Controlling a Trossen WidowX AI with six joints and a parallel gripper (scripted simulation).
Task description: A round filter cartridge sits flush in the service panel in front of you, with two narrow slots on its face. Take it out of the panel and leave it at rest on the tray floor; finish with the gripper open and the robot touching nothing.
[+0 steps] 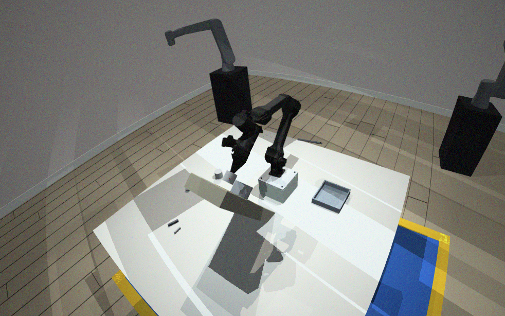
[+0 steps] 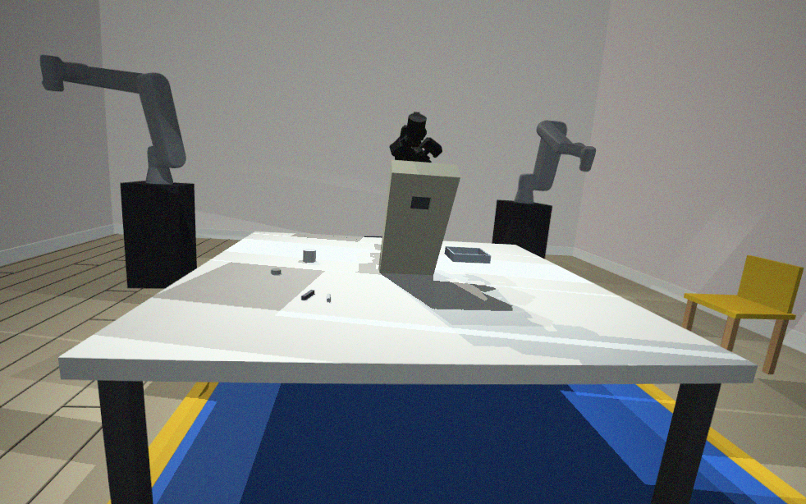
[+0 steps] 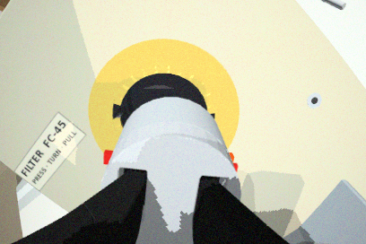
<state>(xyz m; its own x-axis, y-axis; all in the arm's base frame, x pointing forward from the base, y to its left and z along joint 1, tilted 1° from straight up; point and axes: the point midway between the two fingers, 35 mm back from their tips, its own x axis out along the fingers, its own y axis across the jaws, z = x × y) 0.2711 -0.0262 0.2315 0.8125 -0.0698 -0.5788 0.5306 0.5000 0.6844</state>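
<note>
Right now my gripper tip is 34 cm past the dark grey tray, 31 cm to the right of it and 30 cm above it. Also, from my gripper tip: disc (6 cm behind, 41 cm to the right, 30 cm below); then round filter cartridge (1 cm ahead, 1 cm below).
</note>
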